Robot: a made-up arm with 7 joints. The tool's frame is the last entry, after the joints.
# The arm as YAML. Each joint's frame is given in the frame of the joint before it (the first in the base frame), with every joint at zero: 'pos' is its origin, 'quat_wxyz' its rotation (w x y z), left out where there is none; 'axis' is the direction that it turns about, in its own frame. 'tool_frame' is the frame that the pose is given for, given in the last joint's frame.
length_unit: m
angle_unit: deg
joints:
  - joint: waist
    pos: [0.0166, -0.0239, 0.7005]
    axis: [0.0, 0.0, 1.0]
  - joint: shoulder
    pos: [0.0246, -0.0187, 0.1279]
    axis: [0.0, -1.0, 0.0]
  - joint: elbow
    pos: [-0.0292, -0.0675, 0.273]
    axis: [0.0, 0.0, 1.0]
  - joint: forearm
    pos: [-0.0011, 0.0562, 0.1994]
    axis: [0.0, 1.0, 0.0]
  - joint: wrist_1
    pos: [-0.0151, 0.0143, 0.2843]
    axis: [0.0, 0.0, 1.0]
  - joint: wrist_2
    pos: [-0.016, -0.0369, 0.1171]
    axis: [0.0, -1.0, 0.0]
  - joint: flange
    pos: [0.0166, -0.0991, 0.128]
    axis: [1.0, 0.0, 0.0]
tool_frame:
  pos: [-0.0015, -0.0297, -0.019]
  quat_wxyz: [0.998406, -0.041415, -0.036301, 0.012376]
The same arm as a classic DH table. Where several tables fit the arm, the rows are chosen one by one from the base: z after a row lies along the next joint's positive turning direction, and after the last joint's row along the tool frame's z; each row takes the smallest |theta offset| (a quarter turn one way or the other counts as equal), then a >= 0, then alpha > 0; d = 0 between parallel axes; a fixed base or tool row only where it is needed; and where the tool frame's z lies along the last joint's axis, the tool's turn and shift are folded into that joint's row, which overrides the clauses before.
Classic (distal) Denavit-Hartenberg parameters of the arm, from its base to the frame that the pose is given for. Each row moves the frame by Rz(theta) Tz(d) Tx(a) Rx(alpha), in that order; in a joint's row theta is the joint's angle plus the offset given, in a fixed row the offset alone. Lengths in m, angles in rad.
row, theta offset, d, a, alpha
base (fixed), -0.9637, 0, 0.0291, 0
waist, 0.9637, 0.8284, 0.0246, 1.5708
shoulder, 0, 0.0862, -0.0292, -1.5708
elbow, 0, 0.4724, -0.0011, -1.5708
forearm, 0, 0.0705, -0.0151, 1.5708
wrist_1, 0, 0.4014, -0.016, 1.5708
wrist_2, 1.5708, 0.136, 0.128, 1.5708
flange, 1.4887, 0.0135, 0.028, 1.6444
tool (fixed), 1.5926, -0.0214, 0, 0

